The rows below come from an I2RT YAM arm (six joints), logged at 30 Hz.
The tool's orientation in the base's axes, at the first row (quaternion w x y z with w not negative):
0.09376, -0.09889, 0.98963, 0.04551
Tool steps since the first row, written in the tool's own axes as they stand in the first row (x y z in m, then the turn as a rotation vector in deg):
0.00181, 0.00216, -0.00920, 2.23, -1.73, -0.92
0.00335, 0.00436, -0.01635, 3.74, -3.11, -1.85
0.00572, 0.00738, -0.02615, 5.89, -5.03, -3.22
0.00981, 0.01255, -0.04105, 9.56, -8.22, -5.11
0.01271, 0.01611, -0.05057, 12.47, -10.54, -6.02
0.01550, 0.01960, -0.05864, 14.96, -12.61, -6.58
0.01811, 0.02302, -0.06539, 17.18, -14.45, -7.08
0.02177, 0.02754, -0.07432, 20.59, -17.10, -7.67
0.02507, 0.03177, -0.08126, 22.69, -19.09, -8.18
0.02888, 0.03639, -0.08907, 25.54, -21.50, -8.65
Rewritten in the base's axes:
-0.00381, 0.00077, 0.00880, -1.96, -2.21, 0.34
-0.00700, 0.00185, 0.01565, -3.29, -3.94, 0.86
-0.01163, 0.00329, 0.02500, -5.21, -6.36, 1.64
-0.01926, 0.00596, 0.03915, -8.43, -10.37, 2.55
-0.02446, 0.00786, 0.04815, -10.92, -13.28, 2.71
-0.02928, 0.00986, 0.05575, -12.99, -15.83, 2.62
-0.03369, 0.01198, 0.06209, -14.84, -18.09, 2.55
-0.03971, 0.01474, 0.07044, -17.69, -21.38, 2.27
-0.04498, 0.01750, 0.07689, -19.39, -23.77, 2.22
-0.05097, 0.02045, 0.08412, -21.73, -26.71, 1.95

